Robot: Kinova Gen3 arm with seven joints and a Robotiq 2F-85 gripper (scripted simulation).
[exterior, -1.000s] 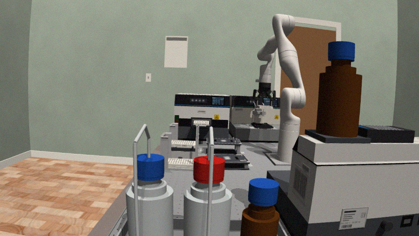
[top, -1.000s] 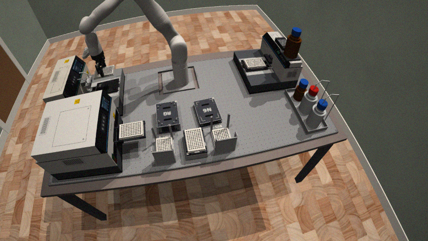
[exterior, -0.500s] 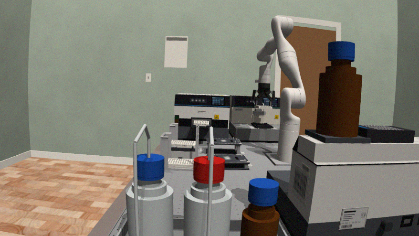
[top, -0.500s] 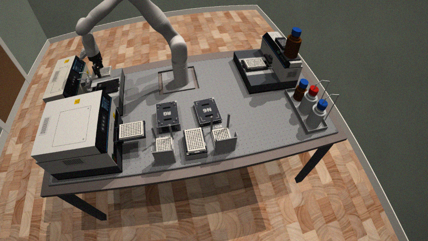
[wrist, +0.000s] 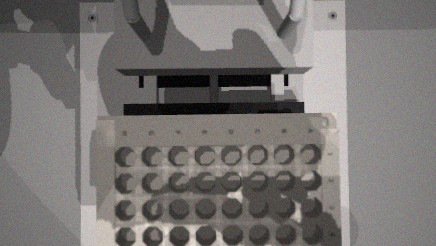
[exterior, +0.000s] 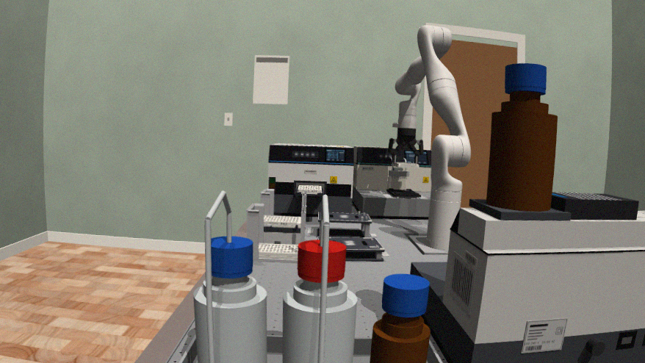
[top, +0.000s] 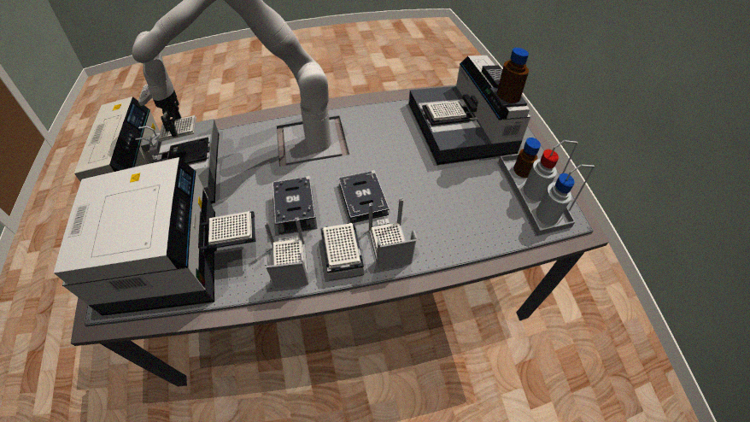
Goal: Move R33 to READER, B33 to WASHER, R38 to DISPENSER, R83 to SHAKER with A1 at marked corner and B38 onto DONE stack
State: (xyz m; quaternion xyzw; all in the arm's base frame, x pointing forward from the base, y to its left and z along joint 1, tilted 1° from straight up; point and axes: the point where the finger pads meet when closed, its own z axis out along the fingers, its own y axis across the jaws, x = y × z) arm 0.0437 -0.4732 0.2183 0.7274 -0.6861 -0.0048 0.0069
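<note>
Now: the washer nest 12 cm below my hand. The rest, counted from my hand: washer head (10 cm to the right, 5 cm below, 1 cm ahead); dark reader tray (37 cm ahead, 20 cm to the left, 11 cm below); reader housing (39 cm ahead, 9 cm to the right, 2 cm above).
</note>
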